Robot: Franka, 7 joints.
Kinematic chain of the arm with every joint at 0, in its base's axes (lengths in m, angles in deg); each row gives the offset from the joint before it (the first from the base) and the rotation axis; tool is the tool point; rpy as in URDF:
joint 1: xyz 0 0 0.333 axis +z
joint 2: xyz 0 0 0 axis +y
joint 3: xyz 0 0 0.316 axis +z
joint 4: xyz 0.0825 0 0 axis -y
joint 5: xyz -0.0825 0 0.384 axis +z
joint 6: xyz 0 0 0 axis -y
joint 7: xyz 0.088 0 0 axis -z
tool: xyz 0 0 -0.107 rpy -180 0 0
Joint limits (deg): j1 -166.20..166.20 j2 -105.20..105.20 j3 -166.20..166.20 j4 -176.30..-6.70 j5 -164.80..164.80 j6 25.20..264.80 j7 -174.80..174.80
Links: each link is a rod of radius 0.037 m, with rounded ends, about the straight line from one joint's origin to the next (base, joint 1, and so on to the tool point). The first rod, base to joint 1, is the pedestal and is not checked.
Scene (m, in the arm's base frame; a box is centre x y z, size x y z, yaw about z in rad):
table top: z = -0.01
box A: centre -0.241 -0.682 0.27 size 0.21 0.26 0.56 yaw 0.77
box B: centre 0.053 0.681 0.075 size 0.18 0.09 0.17 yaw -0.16
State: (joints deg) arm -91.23 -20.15 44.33 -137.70 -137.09 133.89 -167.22
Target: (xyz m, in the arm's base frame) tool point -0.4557 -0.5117 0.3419
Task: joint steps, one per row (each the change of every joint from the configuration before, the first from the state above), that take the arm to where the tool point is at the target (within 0.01 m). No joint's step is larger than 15 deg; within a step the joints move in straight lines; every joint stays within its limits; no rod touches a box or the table.
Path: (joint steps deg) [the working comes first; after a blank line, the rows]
Joints at the target: -134.15 26.03 5.14 -102.90 -138.02 124.66 -167.22
Straight joint move there: touches box A.

1: -12.49 -1.30 -11.36 7.79 7.80 -14.71 -1.26
2: -12.50 -1.29 -11.37 7.78 7.80 -14.71 -1.27
3: -12.50 -1.30 -11.36 7.79 7.79 -14.71 -1.26
4: -12.49 -1.30 -11.37 7.79 7.80 -14.72 -1.26
5: -12.49 -1.29 -11.36 7.78 7.80 -14.71 -1.27
6: -12.50 -1.30 -11.37 7.79 7.80 -14.71 -1.26
7: 5.34 8.99 4.83 -1.99 -7.96 13.17 1.26
8: 5.34 9.00 4.84 -1.99 -7.95 13.18 1.27
9: 5.35 8.99 4.83 -1.98 -7.95 13.17 1.26
10: 5.34 8.99 4.83 -1.99 -7.95 13.17 1.26
11: 5.34 9.00 4.83 -1.99 -7.95 13.17 1.27
12: 5.34 8.99 4.84 -1.98 -7.96 13.18 1.26

